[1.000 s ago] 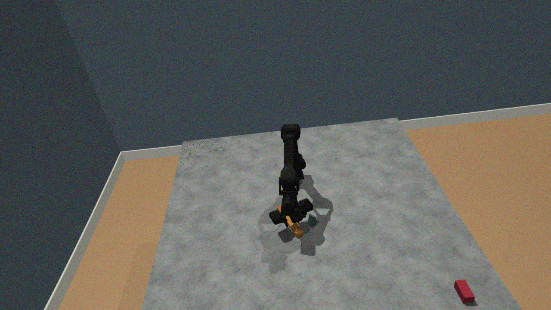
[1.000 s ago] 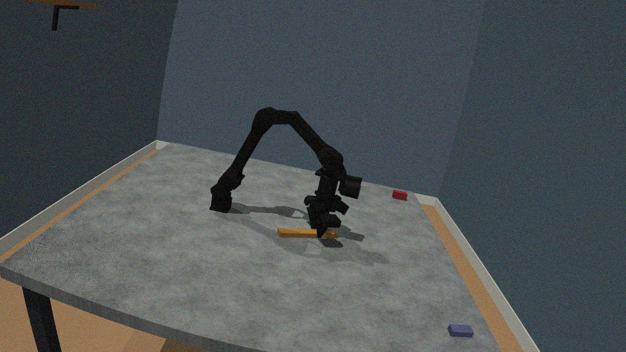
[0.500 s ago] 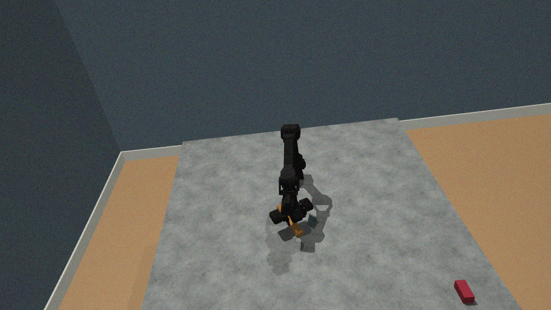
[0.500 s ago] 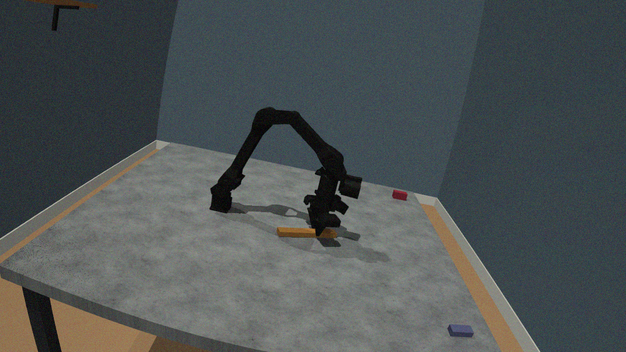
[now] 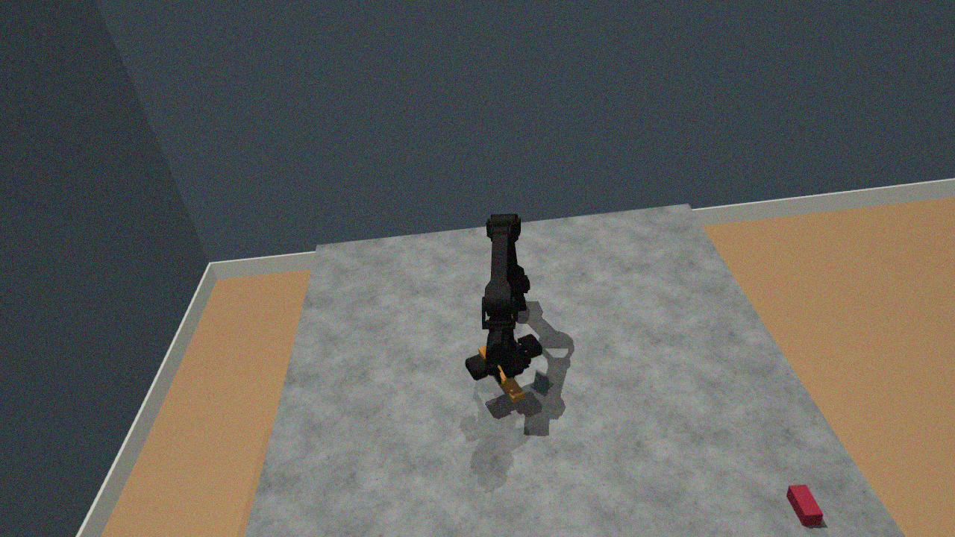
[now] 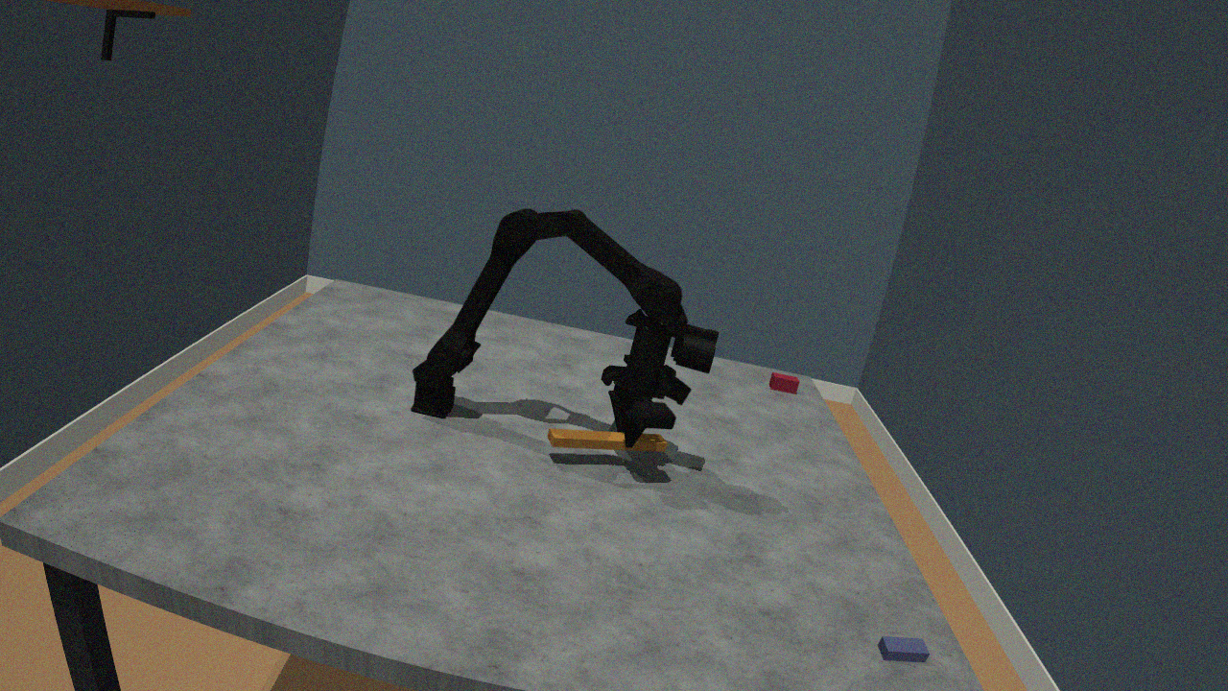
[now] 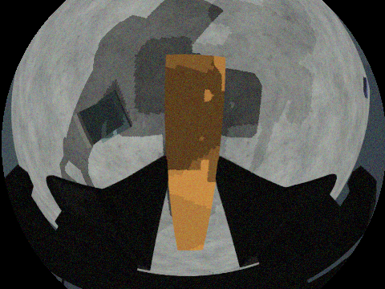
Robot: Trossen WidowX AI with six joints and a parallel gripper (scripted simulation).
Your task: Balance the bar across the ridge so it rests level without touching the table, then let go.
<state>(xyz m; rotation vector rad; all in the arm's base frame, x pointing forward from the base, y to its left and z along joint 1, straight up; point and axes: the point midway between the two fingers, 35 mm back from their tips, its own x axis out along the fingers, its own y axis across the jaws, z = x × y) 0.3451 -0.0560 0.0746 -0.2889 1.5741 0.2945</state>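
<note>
Now: gripper tip 30 mm past the orange bar and 10 mm to the left of it. Round my gripper tip: red block (560 mm to the left, 400 mm ahead, 20 mm below); then blue-grey block (440 mm to the right, 400 mm ahead, 30 mm below).
</note>
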